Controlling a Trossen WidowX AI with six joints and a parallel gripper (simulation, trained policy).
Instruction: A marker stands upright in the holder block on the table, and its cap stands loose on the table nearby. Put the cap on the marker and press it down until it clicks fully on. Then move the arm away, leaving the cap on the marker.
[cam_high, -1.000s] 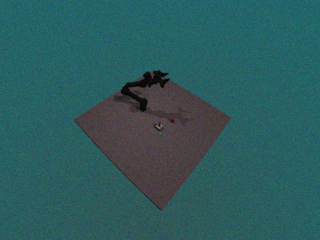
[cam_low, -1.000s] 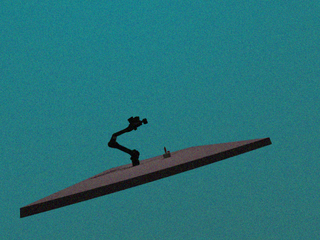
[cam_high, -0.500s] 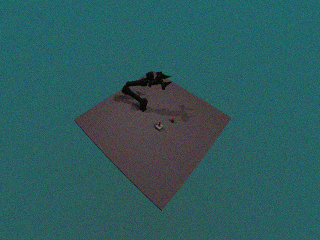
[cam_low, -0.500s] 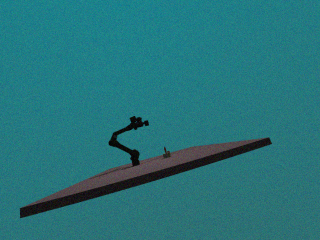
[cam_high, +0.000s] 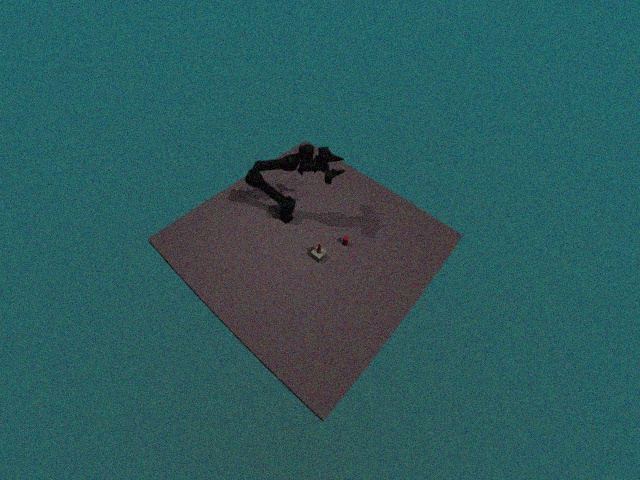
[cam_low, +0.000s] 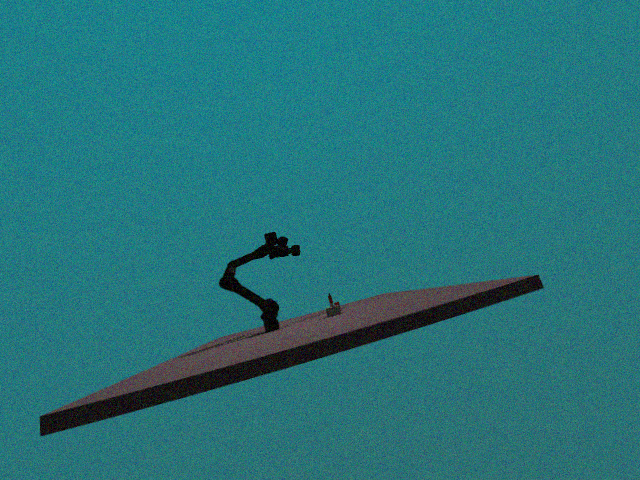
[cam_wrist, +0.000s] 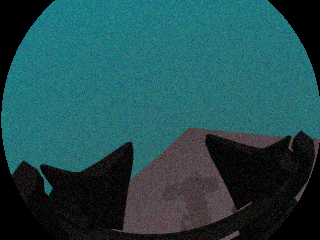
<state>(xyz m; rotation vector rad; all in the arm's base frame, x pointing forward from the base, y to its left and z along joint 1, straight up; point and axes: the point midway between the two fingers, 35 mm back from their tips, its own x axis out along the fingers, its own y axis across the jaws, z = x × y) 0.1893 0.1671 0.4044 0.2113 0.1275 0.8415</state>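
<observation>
Right now my gripper tip is 380 mm above the red cap, 150 mm short of it and 100 mm to the left of it. From my gripper tip the other things lie so: pale holder block 380 mm below, 260 mm to the right, 100 mm ahead.
</observation>
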